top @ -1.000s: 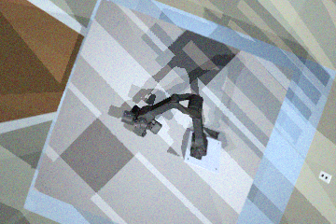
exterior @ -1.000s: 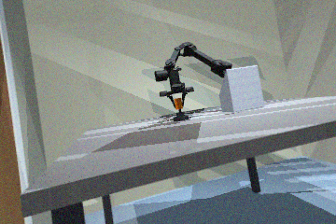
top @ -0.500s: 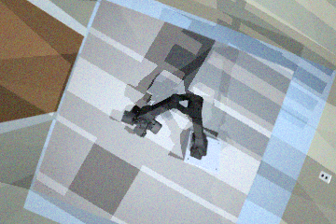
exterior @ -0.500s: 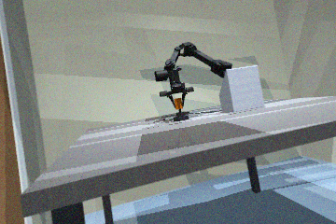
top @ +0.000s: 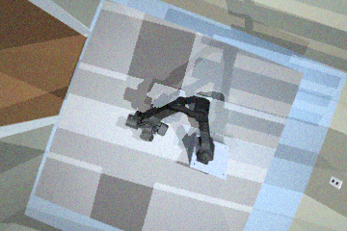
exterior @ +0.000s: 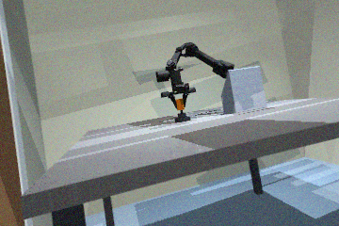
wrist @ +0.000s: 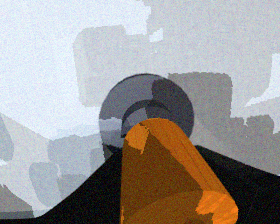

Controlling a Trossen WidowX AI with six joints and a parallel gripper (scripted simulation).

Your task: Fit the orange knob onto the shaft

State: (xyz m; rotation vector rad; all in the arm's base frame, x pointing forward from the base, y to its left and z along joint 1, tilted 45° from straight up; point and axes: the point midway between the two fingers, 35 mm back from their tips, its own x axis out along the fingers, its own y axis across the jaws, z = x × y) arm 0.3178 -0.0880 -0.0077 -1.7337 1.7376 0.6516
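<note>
Now: gripper tip 20 mm below the orange knob. Also, from my gripper tip: dark round pedestal: 40 mm below.
</note>
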